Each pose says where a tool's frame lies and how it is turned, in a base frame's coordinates. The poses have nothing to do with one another.
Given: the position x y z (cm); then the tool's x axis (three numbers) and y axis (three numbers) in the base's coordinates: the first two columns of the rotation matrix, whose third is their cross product.
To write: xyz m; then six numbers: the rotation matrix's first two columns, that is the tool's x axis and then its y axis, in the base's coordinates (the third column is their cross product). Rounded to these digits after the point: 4 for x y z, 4 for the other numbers.
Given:
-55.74 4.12 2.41 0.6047 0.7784 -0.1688 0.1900 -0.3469 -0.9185
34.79 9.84 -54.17 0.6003 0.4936 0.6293 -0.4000 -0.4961 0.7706
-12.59 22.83 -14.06 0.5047 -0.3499 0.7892 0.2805 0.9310 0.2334
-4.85 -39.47 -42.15 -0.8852 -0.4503 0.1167 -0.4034 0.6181 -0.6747
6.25 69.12 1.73 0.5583 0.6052 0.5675 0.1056 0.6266 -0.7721
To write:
-0.5574 0.0412 0.0241 0.6047 0.7784 -0.1688 0.1900 -0.3469 -0.9185
0.3479 0.0984 -0.5417 0.6003 0.4936 0.6293 -0.4000 -0.4961 0.7706
-0.1259 0.2283 -0.1406 0.5047 -0.3499 0.7892 0.2805 0.9310 0.2334
-0.0485 -0.3947 -0.4215 -0.8852 -0.4503 0.1167 -0.4034 0.6181 -0.6747
0.0625 0.6912 0.0173 0.5583 0.6052 0.5675 0.1056 0.6266 -0.7721

